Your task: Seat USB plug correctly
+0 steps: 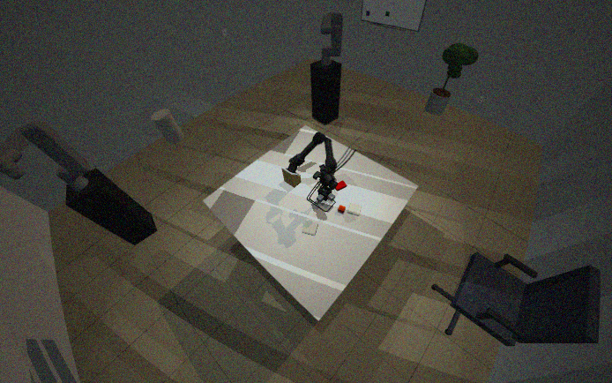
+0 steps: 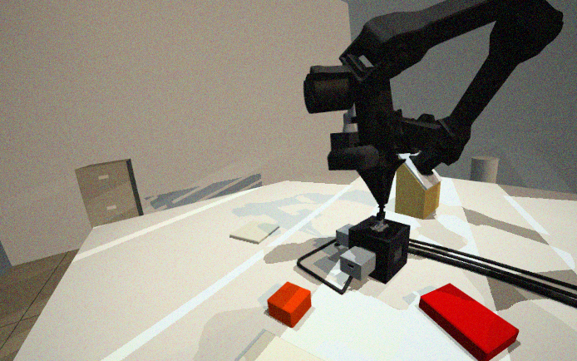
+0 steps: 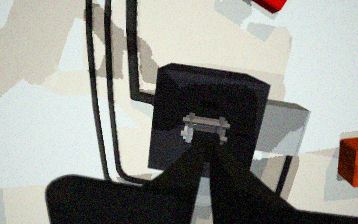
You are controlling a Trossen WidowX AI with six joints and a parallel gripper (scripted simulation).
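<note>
The grey-framed socket is 5 cm below my gripper tip. From my gripper tip the other things lie so: USB plug: 2 cm below; red flat block: 15 cm to the left, 11 cm below, 2 cm ahead; orange cube: 18 cm ahead, 10 cm below.
</note>
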